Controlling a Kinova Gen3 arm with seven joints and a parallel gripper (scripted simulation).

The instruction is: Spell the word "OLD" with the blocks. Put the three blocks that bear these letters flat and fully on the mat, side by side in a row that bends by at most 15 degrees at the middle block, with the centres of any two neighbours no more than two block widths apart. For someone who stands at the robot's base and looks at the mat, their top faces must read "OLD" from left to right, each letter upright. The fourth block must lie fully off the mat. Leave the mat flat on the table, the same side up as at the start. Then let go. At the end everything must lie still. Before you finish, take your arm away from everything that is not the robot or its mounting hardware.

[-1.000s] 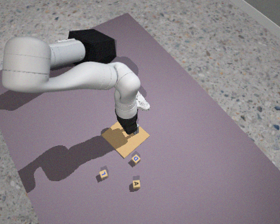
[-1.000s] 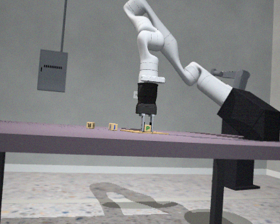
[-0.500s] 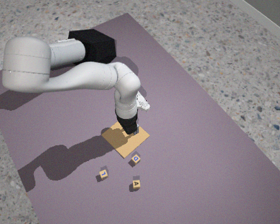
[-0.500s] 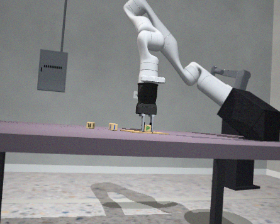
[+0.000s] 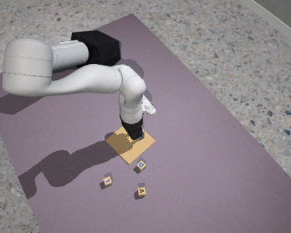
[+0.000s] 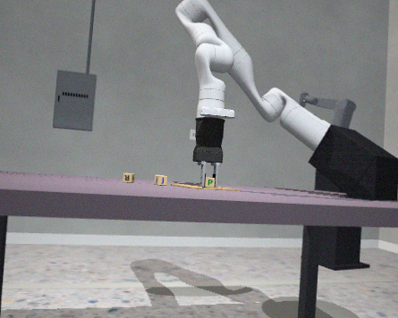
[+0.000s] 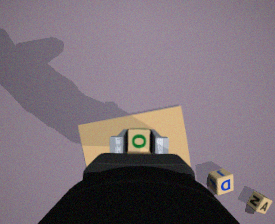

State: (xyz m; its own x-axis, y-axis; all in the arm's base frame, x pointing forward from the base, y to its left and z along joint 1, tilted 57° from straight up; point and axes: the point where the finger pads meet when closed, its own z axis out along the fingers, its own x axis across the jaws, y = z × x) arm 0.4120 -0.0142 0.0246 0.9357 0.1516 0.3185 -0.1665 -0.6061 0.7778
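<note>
Now: hand 10 mm above the O block. Also, from my hand: L block (210 mm to the right, 70 mm ahead, 10 mm below); then D block (100 mm ahead, 80 mm to the right, 10 mm below); then tan mat (40 mm to the right, 20 mm below, 10 mm behind).
</note>
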